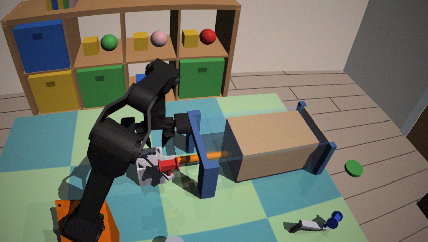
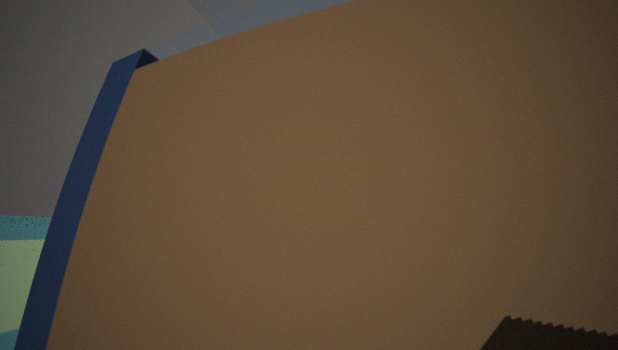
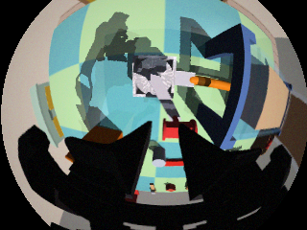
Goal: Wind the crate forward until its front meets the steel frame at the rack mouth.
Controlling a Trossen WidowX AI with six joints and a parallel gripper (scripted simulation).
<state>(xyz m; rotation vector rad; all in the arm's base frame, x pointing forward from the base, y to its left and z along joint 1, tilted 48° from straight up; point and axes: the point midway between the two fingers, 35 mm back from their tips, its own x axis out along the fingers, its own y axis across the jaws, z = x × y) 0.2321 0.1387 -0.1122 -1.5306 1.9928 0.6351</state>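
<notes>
My gripper tip is now 30 mm short of the red knob, 40 mm to the left of it and 60 mm above it. The rest, counted from my gripper tip: blue frame (140 mm ahead, 40 mm to the left, 90 mm below); then crank handle (10 mm ahead, 90 mm below); then grey winch (30 mm behind, 50 mm to the left, 160 mm below).
</notes>
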